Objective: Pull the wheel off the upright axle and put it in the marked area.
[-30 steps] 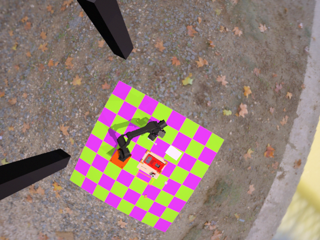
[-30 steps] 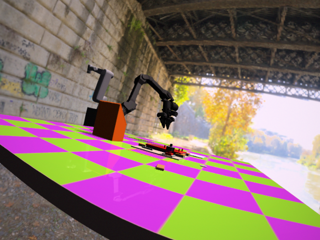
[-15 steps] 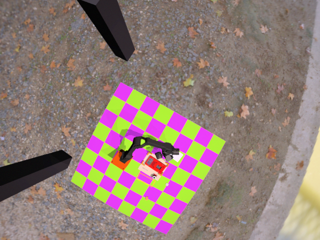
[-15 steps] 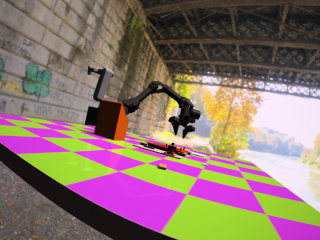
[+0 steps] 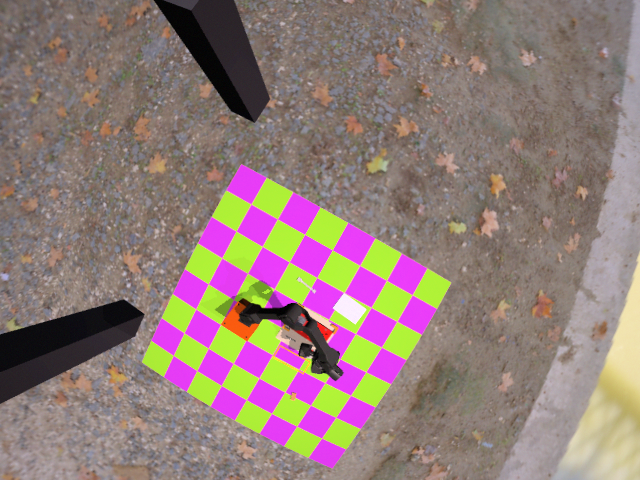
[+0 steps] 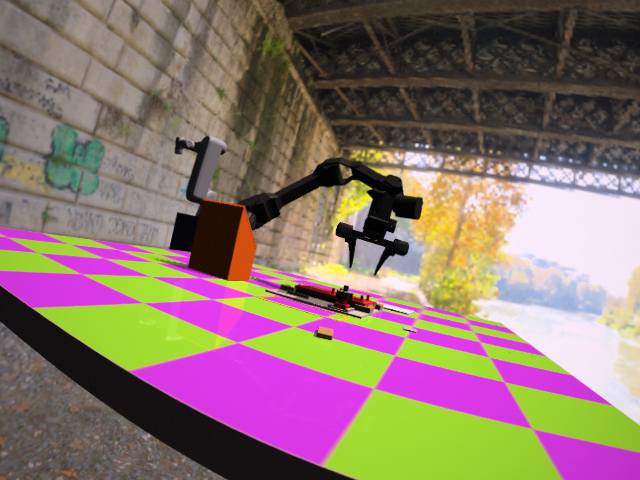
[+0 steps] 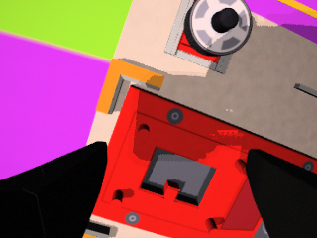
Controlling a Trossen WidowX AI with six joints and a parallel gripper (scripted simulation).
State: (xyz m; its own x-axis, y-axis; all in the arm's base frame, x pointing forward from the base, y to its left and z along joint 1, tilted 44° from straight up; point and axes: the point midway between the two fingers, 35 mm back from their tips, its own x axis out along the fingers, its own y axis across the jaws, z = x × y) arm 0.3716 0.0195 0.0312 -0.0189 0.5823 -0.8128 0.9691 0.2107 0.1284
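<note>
The wheel is 70 mm to the right of my gripper tip, 60 mm below it and 10 mm behind it. Round my gripper tip: brown block: 350 mm to the right, 90 mm below, 40 mm ahead; then white sheet: 240 mm to the left, 100 mm below, 50 mm ahead; then upright post: 70 mm to the right, 60 mm below, 10 mm behind.
</note>
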